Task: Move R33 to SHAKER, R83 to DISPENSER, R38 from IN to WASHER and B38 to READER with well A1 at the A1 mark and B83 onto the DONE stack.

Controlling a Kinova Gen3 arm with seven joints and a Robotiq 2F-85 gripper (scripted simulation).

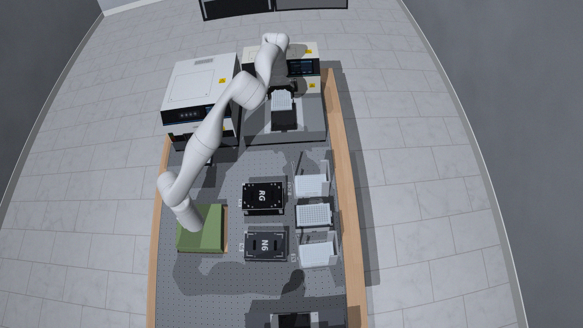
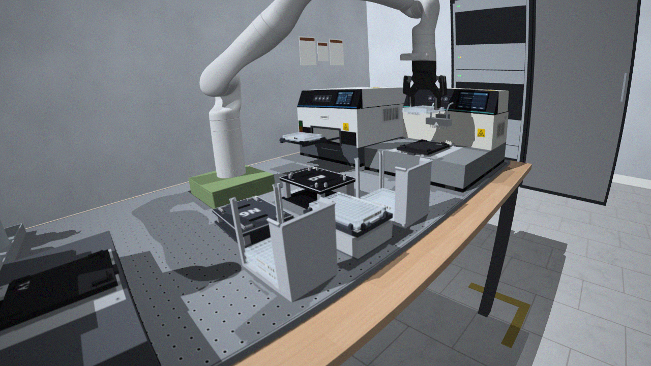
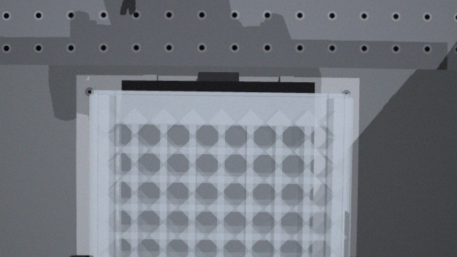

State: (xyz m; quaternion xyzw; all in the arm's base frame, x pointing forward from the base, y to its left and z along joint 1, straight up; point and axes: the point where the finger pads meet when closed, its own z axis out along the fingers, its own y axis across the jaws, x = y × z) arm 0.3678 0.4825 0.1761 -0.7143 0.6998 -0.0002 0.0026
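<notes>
Now: hand 10 cm to the right of the washer head and 6 cm above it. Round my hand: plate R83: 1 cm below; plate B83: 31 cm to the right, 19 cm below, 11 cm ahead; washer nest: 13 cm below.
</notes>
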